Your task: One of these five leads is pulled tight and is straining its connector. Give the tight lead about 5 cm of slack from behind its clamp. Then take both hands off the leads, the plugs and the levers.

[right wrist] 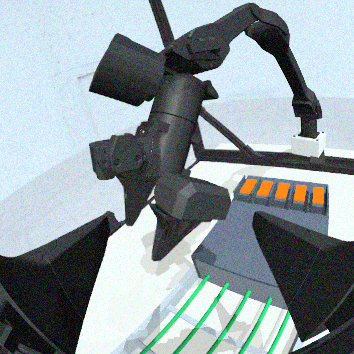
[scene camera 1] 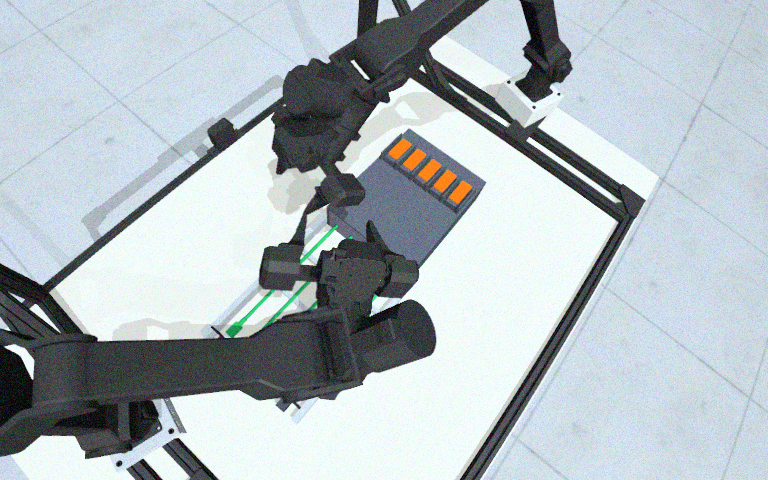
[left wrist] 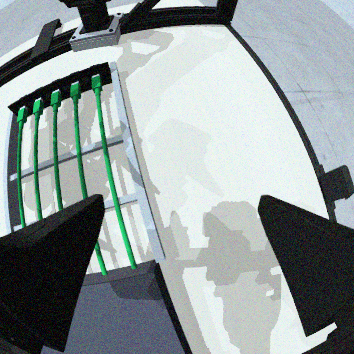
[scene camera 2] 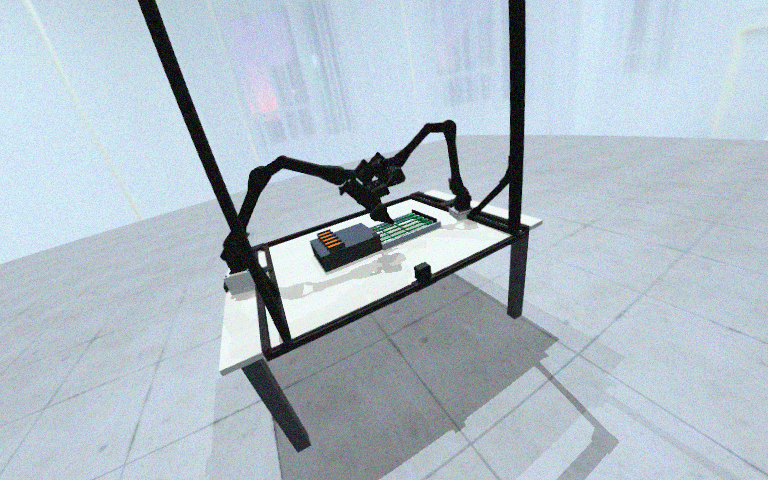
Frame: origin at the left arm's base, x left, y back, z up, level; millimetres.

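Seen in the pictures: left gripper, between the fingertips: [right wrist: 140, 240] [scene camera 1: 291, 193] [left wrist: 184, 203] [scene camera 2: 390, 219]; right gripper, between the fingertips: [right wrist: 182, 222] [scene camera 1: 337, 217]; left arm's base, origin of its link: [right wrist: 308, 134] [scene camera 1: 533, 88] [scene camera 2: 240, 268]; right arm's base, origin of its link: [scene camera 1: 134, 422] [left wrist: 96, 24] [scene camera 2: 462, 208].
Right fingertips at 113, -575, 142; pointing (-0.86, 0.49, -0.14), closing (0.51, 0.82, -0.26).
Note:
Offsets run from my right fingertips to a thing's top centre, as dx, dy, dz. "spot": to the spot under its first point.
Several green leads [scene camera 1: 254, 308] [left wrist: 103, 137] [right wrist: 207, 278] run from green plugs @(-1, -197, -188) [scene camera 1: 233, 329] [left wrist: 96, 82] into the dark grey clamp box @(-40, +180, -130) [scene camera 1: 407, 220] [scene camera 2: 353, 236] [right wrist: 235, 240]. Orange levers @(-57, +235, -136) [scene camera 1: 429, 169] [scene camera 2: 329, 238] [right wrist: 281, 190] lie flat in a row at the box's far end. I cannot tell which lead is tight. My left gripper [scene camera 1: 293, 192] [left wrist: 184, 203] [right wrist: 140, 240] is open and empty above the table beside the box's lead end; one finger hides parts of the leads in its wrist view. My right gripper [scene camera 1: 336, 217] is open and empty above the box's lead end, close to the left gripper.
A light grey frame @(spot: -93, +3, -191) [left wrist: 152, 230] with cross bars surrounds the leads. A black bar @(spot: +65, -197, -197) [left wrist: 60, 90] carries the plugs. A small black block @(spot: -351, -45, -171) [scene camera 1: 222, 133] [scene camera 2: 422, 271] [left wrist: 337, 182] sits on the table's edge rail. The right arm covers much of the leads in scene camera 1.

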